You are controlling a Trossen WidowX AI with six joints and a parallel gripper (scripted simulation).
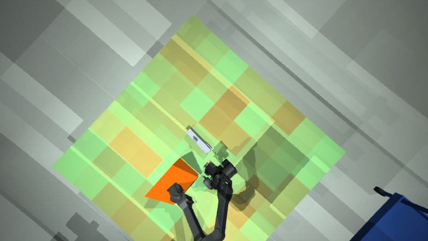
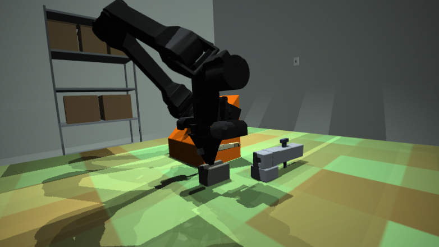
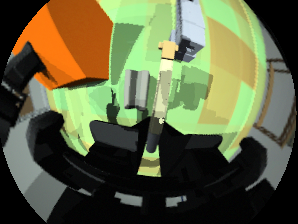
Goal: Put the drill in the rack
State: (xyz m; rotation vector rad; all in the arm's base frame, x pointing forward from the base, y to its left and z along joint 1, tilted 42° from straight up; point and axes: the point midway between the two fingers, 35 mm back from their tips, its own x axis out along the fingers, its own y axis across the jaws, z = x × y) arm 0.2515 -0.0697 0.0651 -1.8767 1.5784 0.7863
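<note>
The dark rack lies 40 mm behind my gripper tip, 30 mm to the left of it and 40 mm below it. Round my gripper tip: drill 40 mm to the left, 30 mm above; then dark key 20 mm ahead, 230 mm to the left, 10 mm below.
</note>
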